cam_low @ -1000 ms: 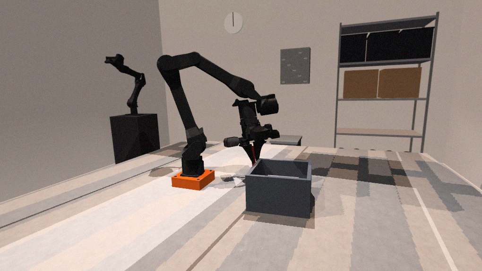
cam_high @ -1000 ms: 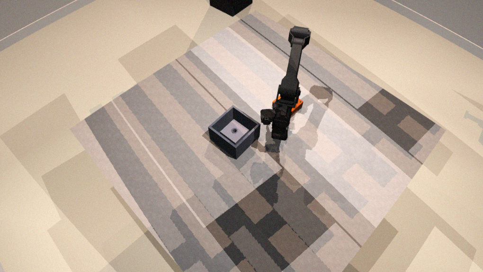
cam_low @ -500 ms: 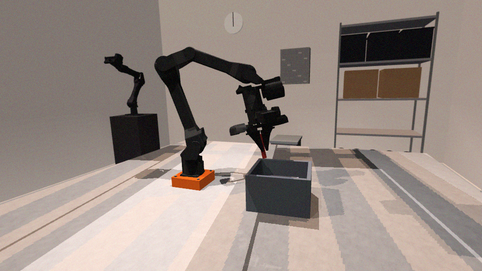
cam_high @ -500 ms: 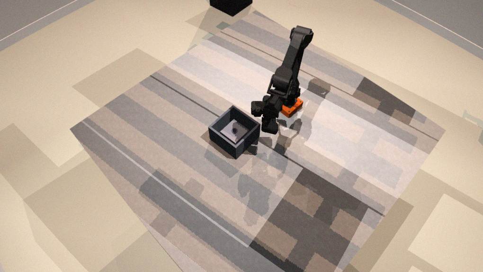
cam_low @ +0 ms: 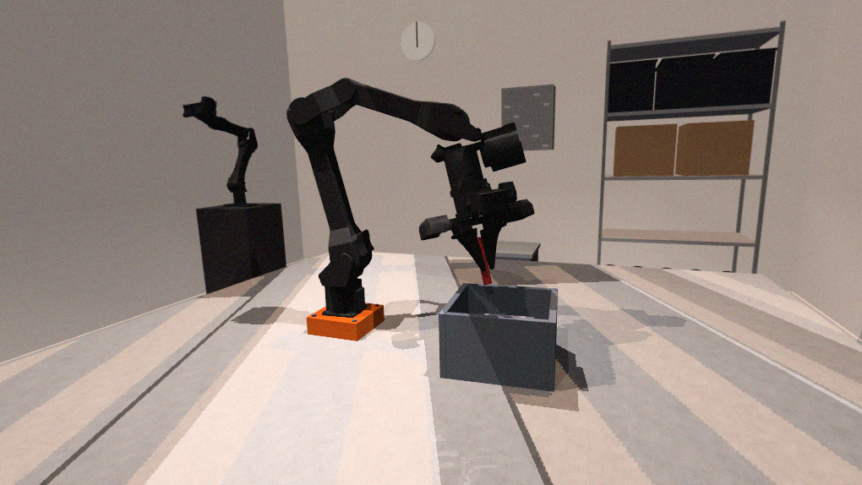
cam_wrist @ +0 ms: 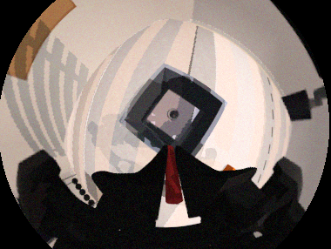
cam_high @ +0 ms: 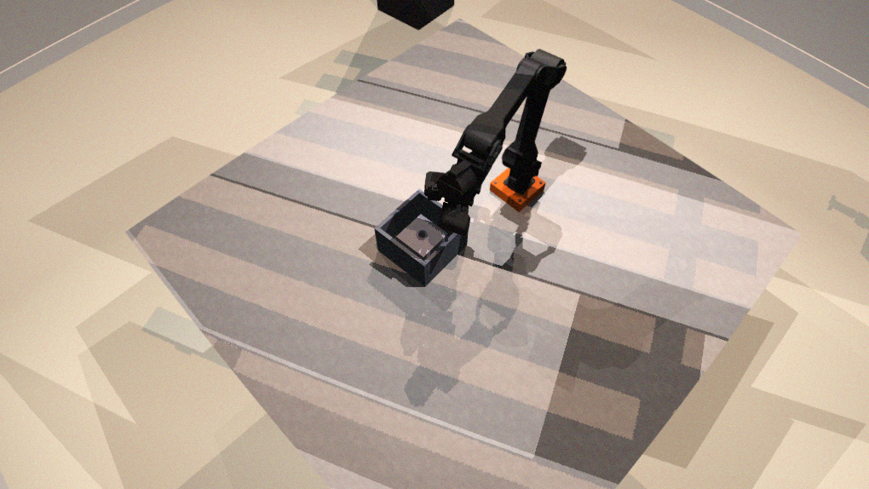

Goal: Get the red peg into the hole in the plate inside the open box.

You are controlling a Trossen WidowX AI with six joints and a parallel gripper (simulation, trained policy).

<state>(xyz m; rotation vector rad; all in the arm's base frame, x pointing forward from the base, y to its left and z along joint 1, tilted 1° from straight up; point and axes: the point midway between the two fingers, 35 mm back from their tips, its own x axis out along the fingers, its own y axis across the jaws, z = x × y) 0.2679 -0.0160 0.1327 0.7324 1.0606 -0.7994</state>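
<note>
My gripper tip is 30 mm short of the light plate, 50 mm to the left of it and 90 mm above it. The rest, counted from my gripper tip: red peg 10 mm behind, 20 mm to the left, 10 mm above; then dark grey box 30 mm ahead, 50 mm to the right, 100 mm below.
</note>
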